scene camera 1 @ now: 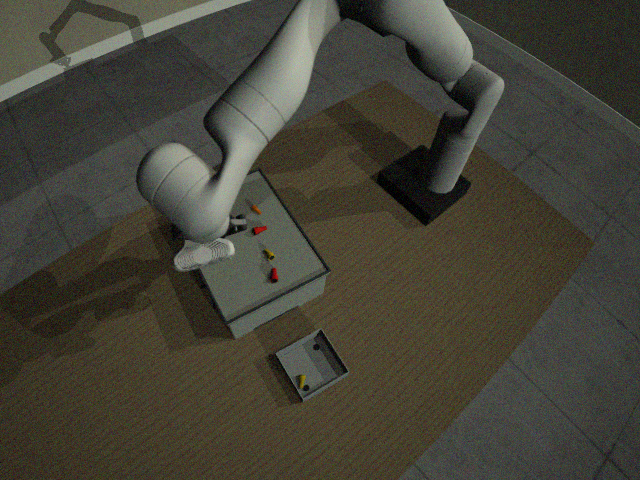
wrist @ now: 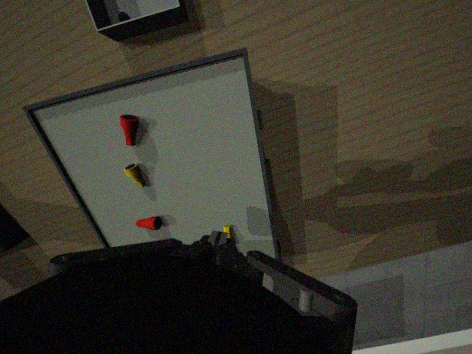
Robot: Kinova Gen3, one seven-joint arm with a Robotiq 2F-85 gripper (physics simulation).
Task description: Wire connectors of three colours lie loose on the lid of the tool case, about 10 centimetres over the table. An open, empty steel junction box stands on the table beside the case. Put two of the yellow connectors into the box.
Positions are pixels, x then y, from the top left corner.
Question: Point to a tool case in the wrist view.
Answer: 198,145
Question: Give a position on a steel junction box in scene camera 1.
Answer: At 314,356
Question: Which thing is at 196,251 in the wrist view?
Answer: My gripper.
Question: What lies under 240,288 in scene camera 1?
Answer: A tool case.
